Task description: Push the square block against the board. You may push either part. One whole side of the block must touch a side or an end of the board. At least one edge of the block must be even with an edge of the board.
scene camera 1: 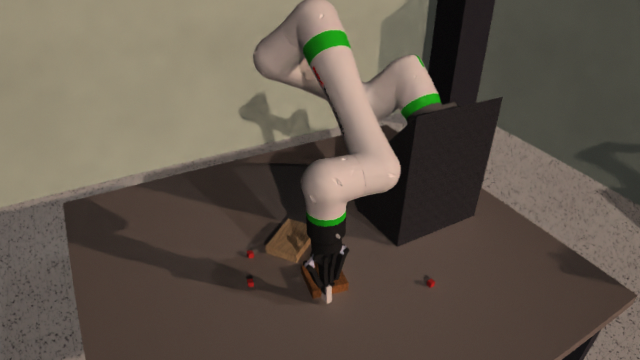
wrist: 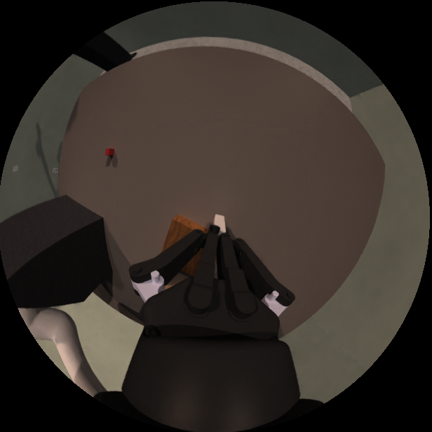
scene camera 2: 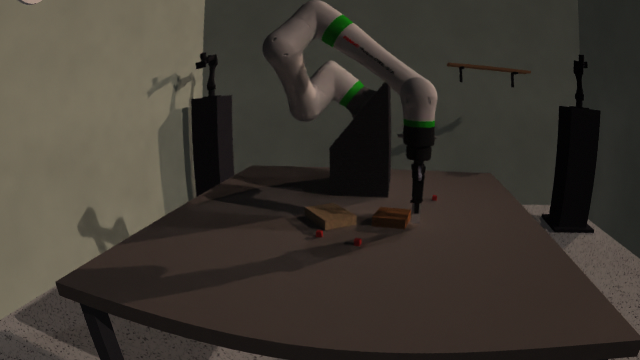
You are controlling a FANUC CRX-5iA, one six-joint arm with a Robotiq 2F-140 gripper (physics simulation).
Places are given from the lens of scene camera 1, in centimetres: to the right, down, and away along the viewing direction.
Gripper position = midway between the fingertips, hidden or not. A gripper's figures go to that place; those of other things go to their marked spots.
gripper (scene camera 1: 326,299): 2, 32, 122
board (scene camera 1: 290,242): -9, 19, 139
